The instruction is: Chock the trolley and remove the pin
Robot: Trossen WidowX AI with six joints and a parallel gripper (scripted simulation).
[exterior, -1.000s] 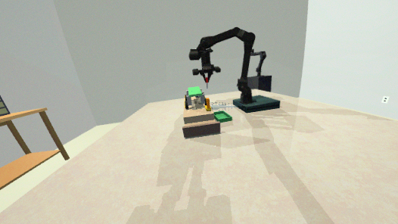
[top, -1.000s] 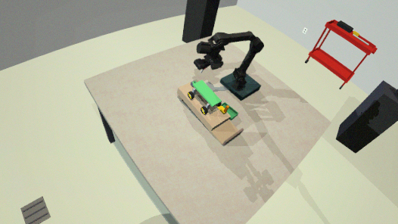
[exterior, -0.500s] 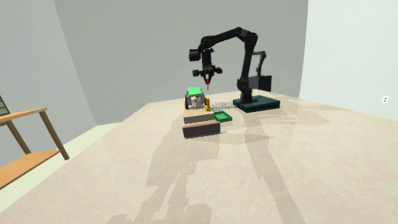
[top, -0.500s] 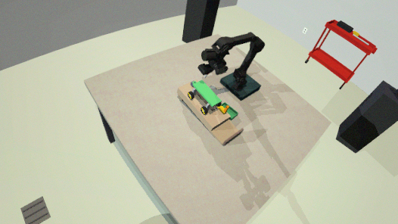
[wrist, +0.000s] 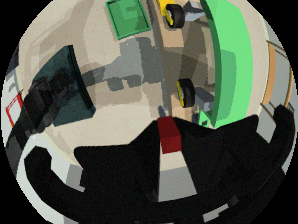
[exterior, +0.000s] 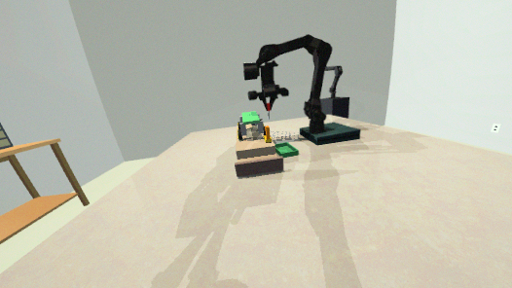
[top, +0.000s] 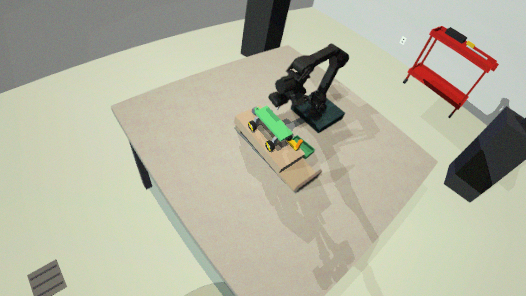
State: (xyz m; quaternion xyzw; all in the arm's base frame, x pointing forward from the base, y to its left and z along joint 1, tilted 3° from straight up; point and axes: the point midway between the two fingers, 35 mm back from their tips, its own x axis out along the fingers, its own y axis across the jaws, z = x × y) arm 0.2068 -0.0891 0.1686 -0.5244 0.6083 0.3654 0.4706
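The green tray lies 170 mm to the left of my gripper tip and 170 mm below it. Also, from my gripper tip: yellow chock 150 mm to the left, 80 mm below, 70 mm ahead; then red-headed stop pin right at my gripper tip; then green-topped trolley 110 mm ahead, 50 mm below, 40 mm to the left.
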